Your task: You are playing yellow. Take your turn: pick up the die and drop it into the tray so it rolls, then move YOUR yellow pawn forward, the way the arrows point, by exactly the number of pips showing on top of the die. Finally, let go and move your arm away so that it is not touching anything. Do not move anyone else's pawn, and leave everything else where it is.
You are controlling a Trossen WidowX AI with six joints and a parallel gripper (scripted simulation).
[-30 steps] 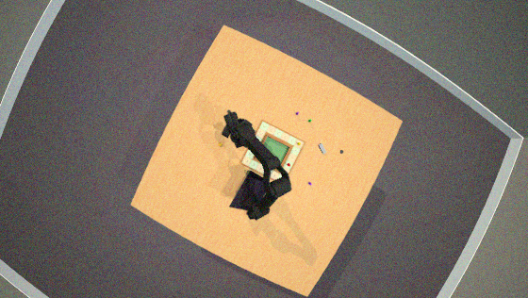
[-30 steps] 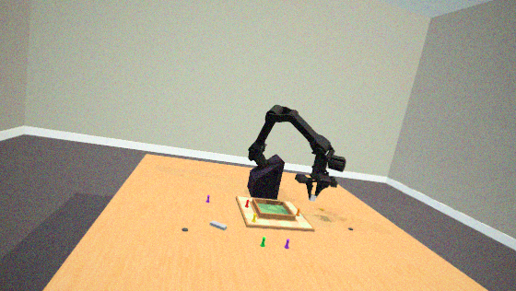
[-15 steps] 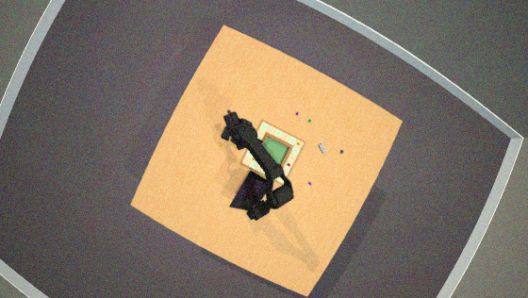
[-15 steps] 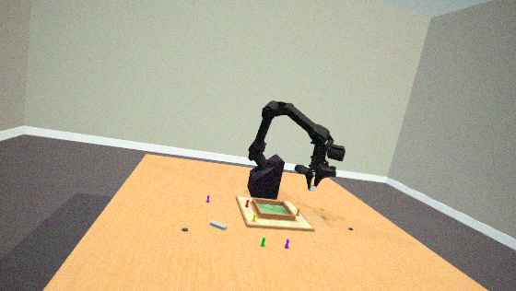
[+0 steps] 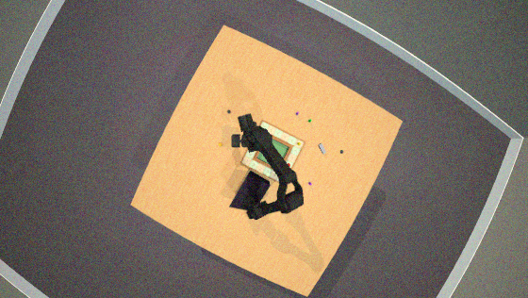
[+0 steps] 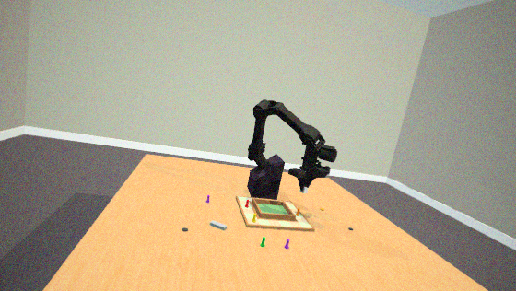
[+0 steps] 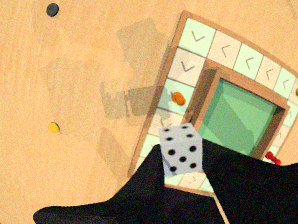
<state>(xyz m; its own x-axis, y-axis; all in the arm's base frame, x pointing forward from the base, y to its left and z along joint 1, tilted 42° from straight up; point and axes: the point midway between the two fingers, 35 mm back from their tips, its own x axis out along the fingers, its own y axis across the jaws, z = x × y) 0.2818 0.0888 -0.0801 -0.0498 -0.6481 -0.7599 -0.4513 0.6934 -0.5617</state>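
Now: the yellow pawn 230 mm to the right of my gripper tip, 110 mm ahead of it and 100 mm below it. Round my gripper tip: orange pawn (100 mm below, 20 mm ahead, 10 mm to the right); white die (right at my gripper tip); green tray (120 mm to the right, 120 mm below).
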